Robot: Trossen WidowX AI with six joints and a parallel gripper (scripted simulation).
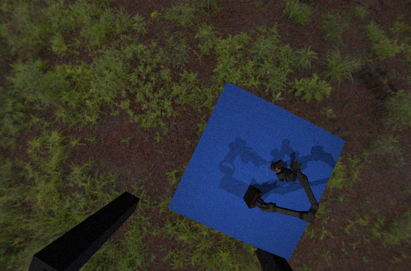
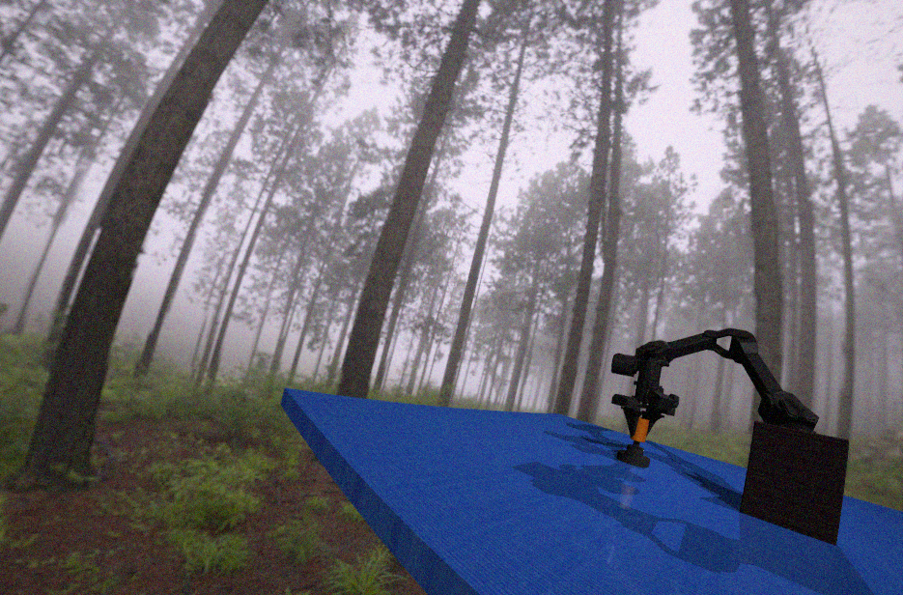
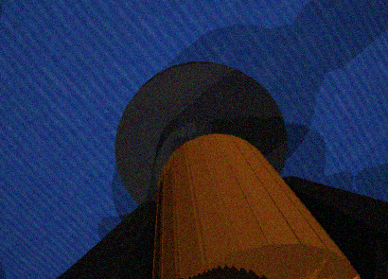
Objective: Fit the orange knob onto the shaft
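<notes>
The orange knob is 20 mm above my gripper tip. The rest, counted from my gripper tip: dark round pedestal 40 mm below.
</notes>
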